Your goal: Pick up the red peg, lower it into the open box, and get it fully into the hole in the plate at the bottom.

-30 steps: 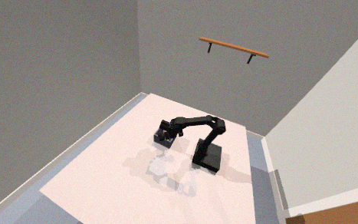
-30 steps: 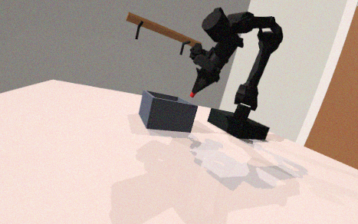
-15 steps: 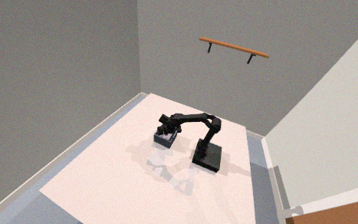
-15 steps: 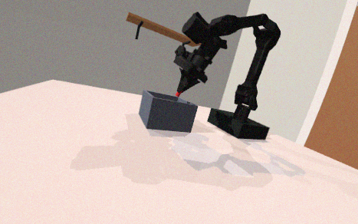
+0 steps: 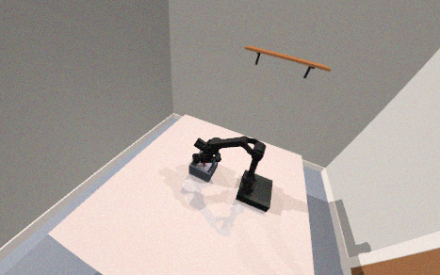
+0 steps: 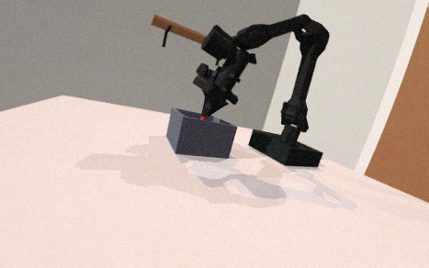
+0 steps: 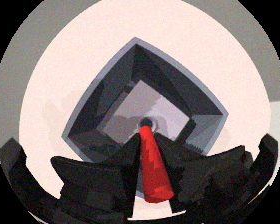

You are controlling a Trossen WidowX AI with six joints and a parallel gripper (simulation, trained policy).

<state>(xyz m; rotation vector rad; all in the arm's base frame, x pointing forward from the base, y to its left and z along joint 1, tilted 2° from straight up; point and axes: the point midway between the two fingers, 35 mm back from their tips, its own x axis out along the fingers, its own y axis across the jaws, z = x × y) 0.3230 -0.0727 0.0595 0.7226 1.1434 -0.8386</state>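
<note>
Right now my gripper tip is 20 mm below the red peg and 10 mm to the right of it. Round my gripper tip: dark box 70 mm below, 10 mm to the right; plate 50 mm below, 10 mm to the right.
</note>
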